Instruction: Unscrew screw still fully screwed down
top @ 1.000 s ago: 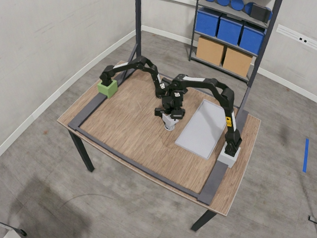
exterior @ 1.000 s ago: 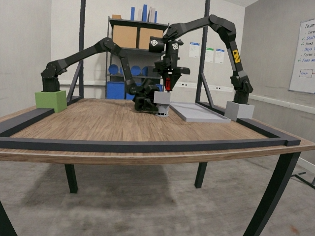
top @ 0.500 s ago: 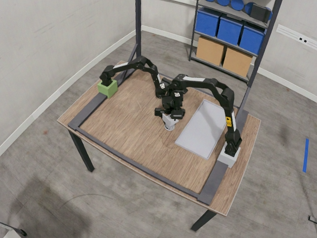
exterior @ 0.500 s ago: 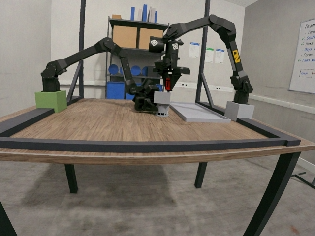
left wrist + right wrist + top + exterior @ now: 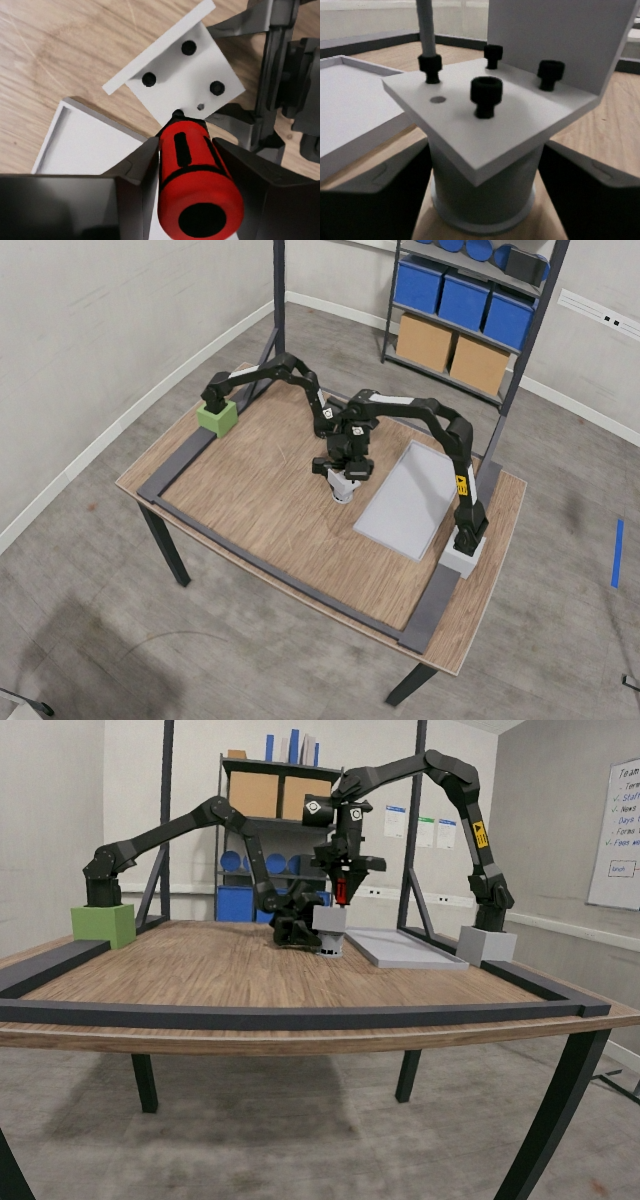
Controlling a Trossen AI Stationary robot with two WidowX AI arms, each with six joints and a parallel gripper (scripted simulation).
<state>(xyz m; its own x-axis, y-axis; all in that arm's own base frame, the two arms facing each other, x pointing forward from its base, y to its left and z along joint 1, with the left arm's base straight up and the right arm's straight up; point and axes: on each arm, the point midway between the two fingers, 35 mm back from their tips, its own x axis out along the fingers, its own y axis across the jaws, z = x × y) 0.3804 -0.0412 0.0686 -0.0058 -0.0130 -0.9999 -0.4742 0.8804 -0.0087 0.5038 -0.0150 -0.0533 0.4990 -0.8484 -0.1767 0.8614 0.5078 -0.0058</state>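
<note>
The red screwdriver is 3 cm below my left hand. Also, from my left hand: grey joint module 12 cm below, 2 cm to the right, 1 cm ahead; grey bracket 8 cm below, 2 cm to the right, 1 cm ahead; shallow grey tray 17 cm to the left, 15 cm below, 12 cm behind.
Right now my right hand is 20 mm to the right of the grey joint module and 20 mm short of it. The rest, counted from my right hand: grey bracket: 40 mm above, 20 mm to the left, 20 mm ahead; red screwdriver: 90 mm above, 40 mm to the left, 10 mm ahead; shallow grey tray: 210 mm to the left, 100 mm behind, 30 mm below.
</note>
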